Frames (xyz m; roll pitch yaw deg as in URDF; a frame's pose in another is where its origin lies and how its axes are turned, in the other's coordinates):
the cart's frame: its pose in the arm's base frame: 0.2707 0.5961 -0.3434 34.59 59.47 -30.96
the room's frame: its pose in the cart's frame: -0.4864 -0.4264 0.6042 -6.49 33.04 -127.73
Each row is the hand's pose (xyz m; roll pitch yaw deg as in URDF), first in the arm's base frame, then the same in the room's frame.
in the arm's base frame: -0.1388 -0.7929 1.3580 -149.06 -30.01 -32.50
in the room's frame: -0.1860 -0.7312 1.1887 135.89 -24.93 -155.33
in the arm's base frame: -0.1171 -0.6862 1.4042 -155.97 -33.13 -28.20
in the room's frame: -0.1740 -0.8178 1.1090 129.50 -22.21 -150.99
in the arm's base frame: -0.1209 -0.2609 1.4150 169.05 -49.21 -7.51
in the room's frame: -0.0438 -0.9924 0.7436 101.97 -12.59 -129.93
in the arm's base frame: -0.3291 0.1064 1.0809 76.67 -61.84 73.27
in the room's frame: 0.2565 -0.8013 0.3396 76.64 3.74 -88.59
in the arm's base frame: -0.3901 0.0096 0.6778 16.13 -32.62 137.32
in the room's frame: 0.2769 -0.3881 0.2734 71.60 6.50 -38.93
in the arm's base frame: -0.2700 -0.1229 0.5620 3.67 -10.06 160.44
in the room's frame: 0.1202 -0.2483 0.3096 69.14 -1.57 -8.91
